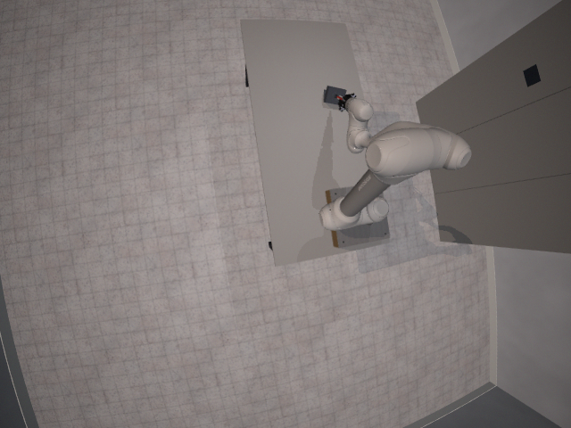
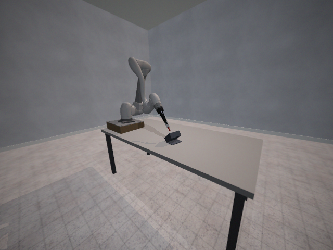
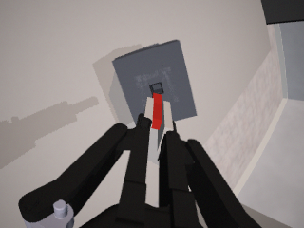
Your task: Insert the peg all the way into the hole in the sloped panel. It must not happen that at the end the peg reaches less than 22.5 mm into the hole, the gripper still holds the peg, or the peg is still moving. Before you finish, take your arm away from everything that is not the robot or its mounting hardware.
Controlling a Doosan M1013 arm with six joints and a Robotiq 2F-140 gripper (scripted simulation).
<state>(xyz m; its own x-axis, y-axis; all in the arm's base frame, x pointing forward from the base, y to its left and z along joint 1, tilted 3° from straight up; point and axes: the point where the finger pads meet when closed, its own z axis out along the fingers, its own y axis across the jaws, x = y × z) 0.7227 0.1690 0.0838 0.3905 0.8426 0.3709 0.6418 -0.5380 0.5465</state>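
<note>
My gripper is now 2 cm short of the red peg and 3 cm above it.
</note>
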